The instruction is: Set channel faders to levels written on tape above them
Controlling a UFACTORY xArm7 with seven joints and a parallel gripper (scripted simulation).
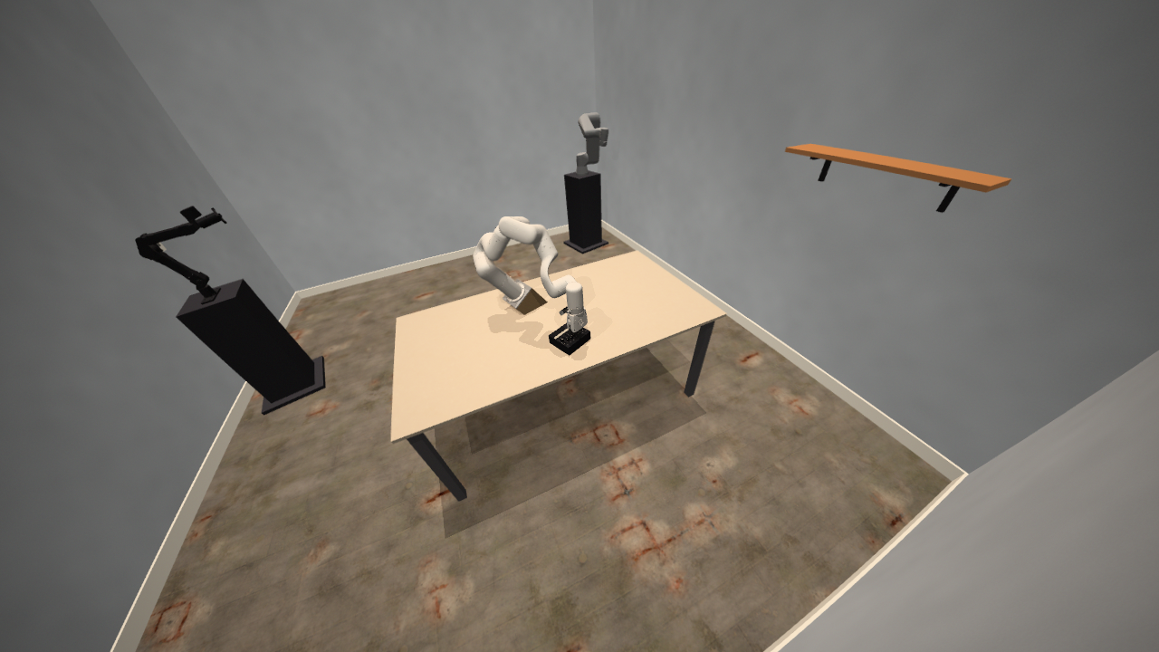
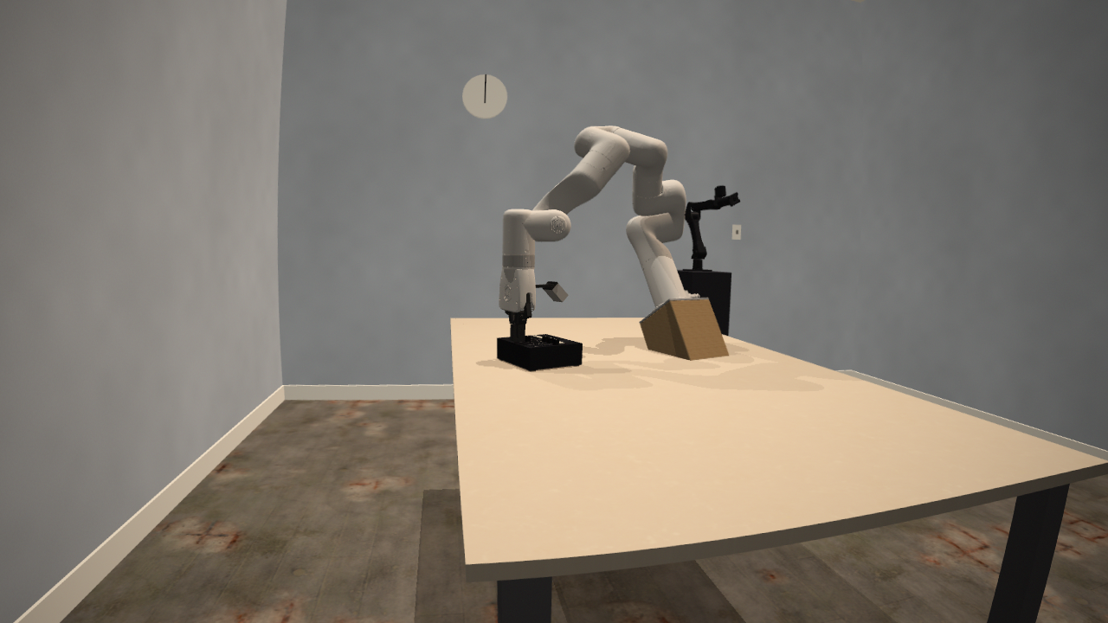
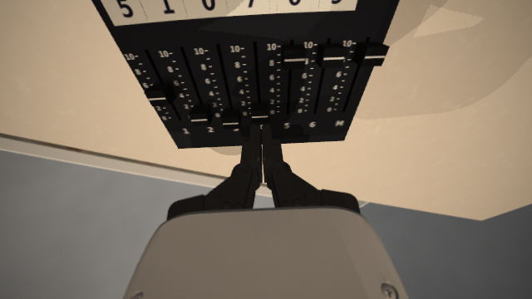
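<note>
Now: hand 3 cm past the channel 4 fader cap and 1 cm above it. Round my hand: channel 3 fader cap: 3 cm to the right, 2 cm behind, 1 cm below; then channel 2 fader cap: 5 cm to the right, 2 cm behind, 1 cm below; then channel 5 fader cap: 7 cm behind, 1 cm to the left, 1 cm below.
</note>
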